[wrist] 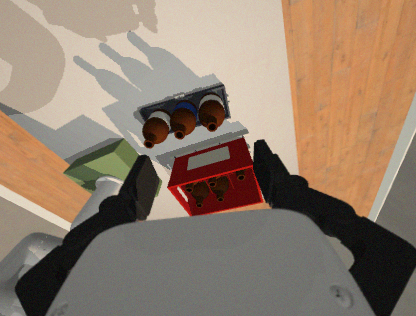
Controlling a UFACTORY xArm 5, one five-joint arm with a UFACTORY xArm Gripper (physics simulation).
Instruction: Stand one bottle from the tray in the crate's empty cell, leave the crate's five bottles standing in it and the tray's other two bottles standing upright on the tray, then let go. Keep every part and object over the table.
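Frame: origin at the arm's base, x ahead, y left, z up, level; centimetres.
Where they show: gripper, fingertip midpoint: (202, 161); arm's base, link origin: (113, 186).
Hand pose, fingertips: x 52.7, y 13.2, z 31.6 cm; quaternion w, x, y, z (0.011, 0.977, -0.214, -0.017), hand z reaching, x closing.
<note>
Things, the pixels of their top centre, and the offset from my fingertips. "spot": a spot on its surface instead. Level surfaces: height alone.
- dark tray, surface spot: (195, 94) spot: dx -5.7, dy -3.0, dz -37.6 cm
- red crate, top centre: (217, 195) dx -14.9, dy -30.2, dz -22.6 cm
- pale surface, surface height: dz -40.1 cm
Three brown bottles stand upright in a row in the dark tray (195, 94): a left one (156, 131) and a right one (212, 112) with whitish labels, and a middle one (183, 121) with a blue label. The red crate (240, 154) is below the tray in the wrist view. Several brown bottles (219, 187) stand in it, and its lower right cell (247, 193) looks empty. My gripper (202, 161) is open and empty, high above the crate, with its fingers to either side of the crate in view. The bottles' lower parts are hidden.
A green open box (102, 162) lies left of the crate, with a pale grey rounded object (97, 200) partly over it. A pale surface (255, 60) lies under the tray, with wooden strips (350, 90) on both sides. Long bottle shadows fall toward the upper left.
</note>
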